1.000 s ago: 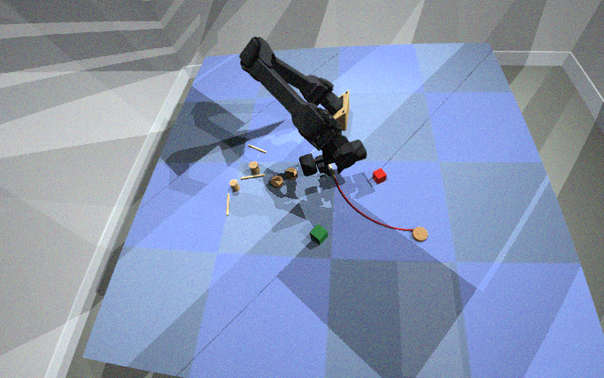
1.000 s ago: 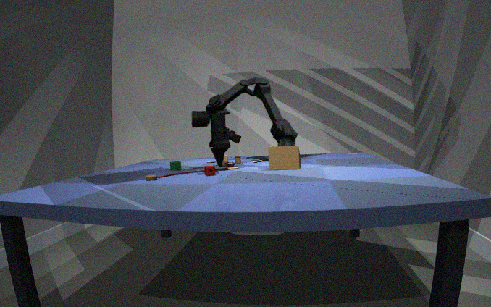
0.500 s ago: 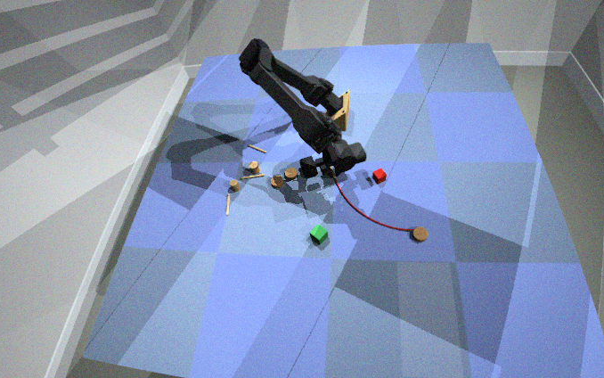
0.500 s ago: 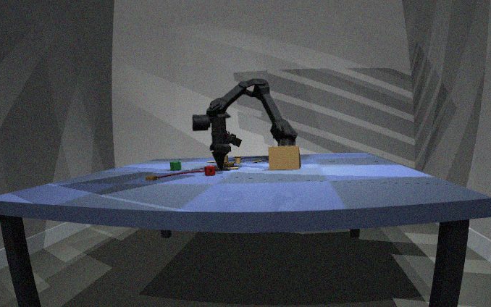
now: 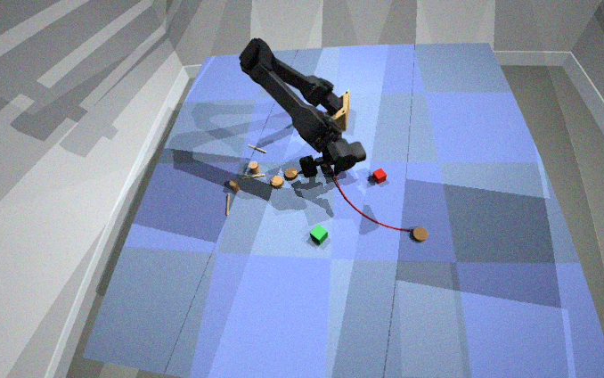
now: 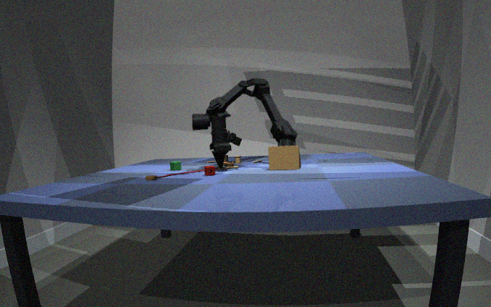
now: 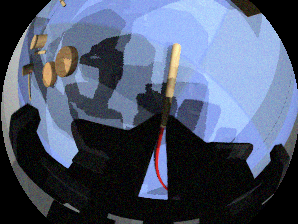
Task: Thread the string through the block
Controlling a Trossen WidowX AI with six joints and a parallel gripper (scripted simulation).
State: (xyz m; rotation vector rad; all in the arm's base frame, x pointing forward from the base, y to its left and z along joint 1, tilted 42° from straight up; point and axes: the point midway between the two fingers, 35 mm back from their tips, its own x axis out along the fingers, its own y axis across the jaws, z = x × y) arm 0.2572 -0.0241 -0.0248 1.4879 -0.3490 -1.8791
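My gripper tip is 200 mm short of the green cube, 30 mm to the left of it and 10 mm below it. From my gripper tip the other things lie so: thin wooden stick: 10 mm behind, 10 mm to the right; then red cube: 10 mm ahead, 140 mm to the left, 10 mm above; then round wooden button: 190 mm ahead, 240 mm to the left.
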